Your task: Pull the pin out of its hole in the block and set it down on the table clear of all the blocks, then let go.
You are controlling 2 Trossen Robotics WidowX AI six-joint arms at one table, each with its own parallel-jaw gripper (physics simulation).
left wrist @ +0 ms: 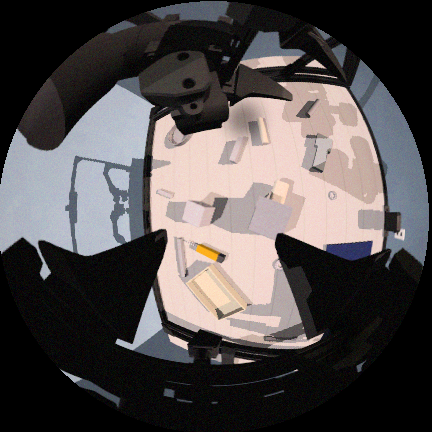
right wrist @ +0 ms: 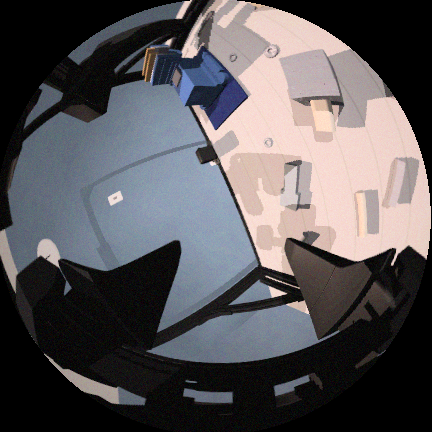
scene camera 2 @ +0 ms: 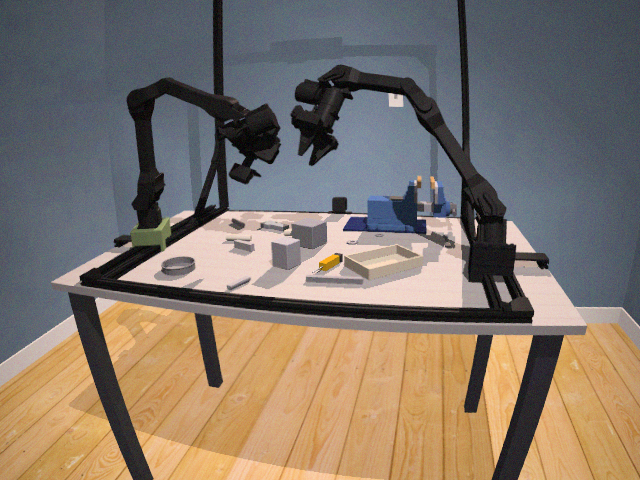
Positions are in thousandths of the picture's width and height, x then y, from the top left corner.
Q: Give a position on a cream tray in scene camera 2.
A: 587,549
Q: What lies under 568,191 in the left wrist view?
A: The right gripper.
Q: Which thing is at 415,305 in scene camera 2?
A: The right gripper.
